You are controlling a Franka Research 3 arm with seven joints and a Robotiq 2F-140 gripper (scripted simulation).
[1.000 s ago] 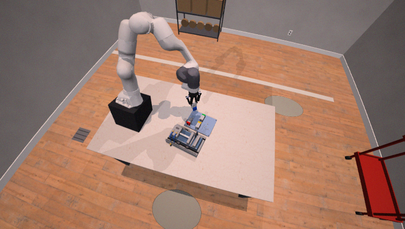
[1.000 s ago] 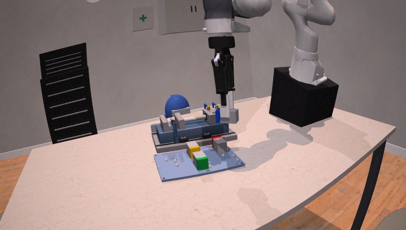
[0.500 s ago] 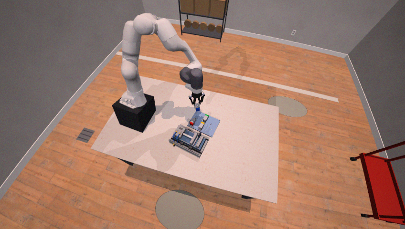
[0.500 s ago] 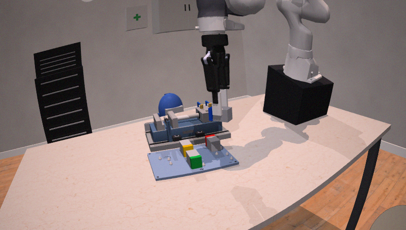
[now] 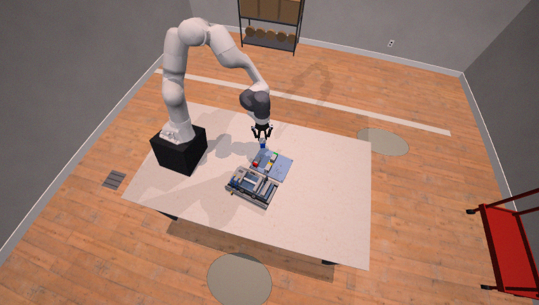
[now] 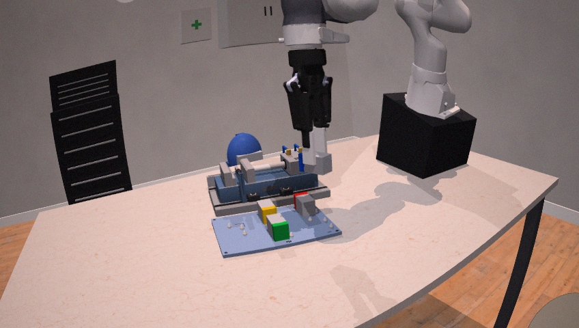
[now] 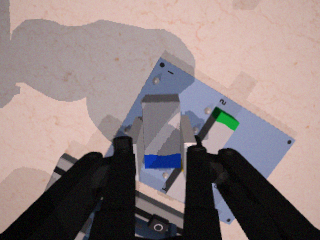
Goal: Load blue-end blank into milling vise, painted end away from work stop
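Now: the blue-ended blank 30 mm below my hand. From my hand the other things lie so: green-ended blank (160 mm below, 90 mm ahead, 20 mm to the right); then red-ended blank (160 mm below, 90 mm to the right, 20 mm behind); then yellow-ended blank (160 mm below, 110 mm to the right, 70 mm ahead).
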